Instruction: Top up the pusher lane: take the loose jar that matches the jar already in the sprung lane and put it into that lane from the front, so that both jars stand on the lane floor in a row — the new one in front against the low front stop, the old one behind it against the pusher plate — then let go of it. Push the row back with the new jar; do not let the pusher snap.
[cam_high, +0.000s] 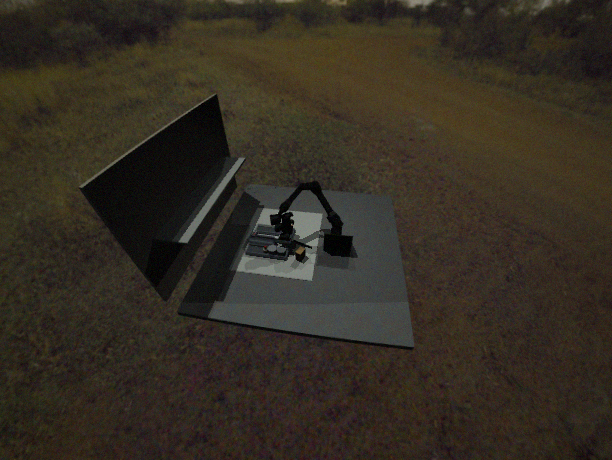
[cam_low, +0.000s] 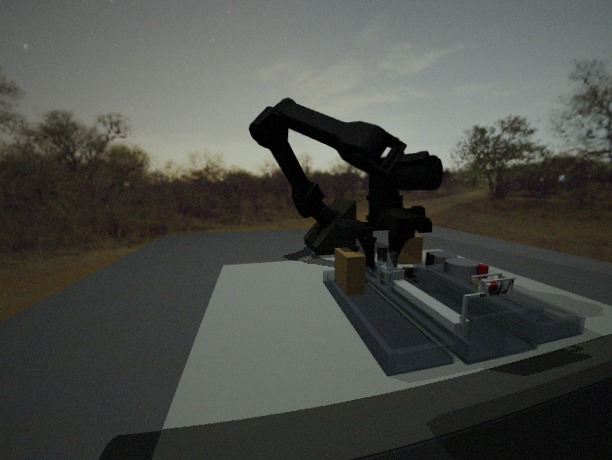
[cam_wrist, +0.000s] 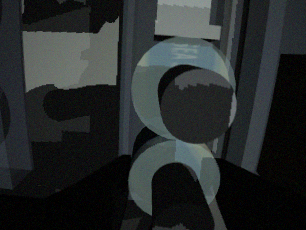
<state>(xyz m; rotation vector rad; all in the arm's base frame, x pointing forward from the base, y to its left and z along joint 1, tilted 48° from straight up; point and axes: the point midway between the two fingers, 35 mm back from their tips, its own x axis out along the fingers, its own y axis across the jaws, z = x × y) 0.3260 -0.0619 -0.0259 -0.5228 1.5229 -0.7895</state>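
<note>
My gripper tip is 10 cm past the black rod, 3 cm to the right of it and 2 cm above it. Round my gripper tip: shelf (50 cm ahead, 7 cm to the right, 34 cm above); grey lane fixture (15 cm ahead, 1 cm below); pusher plate (15 cm ahead, 1 cm to the left, 2 cm above).
</note>
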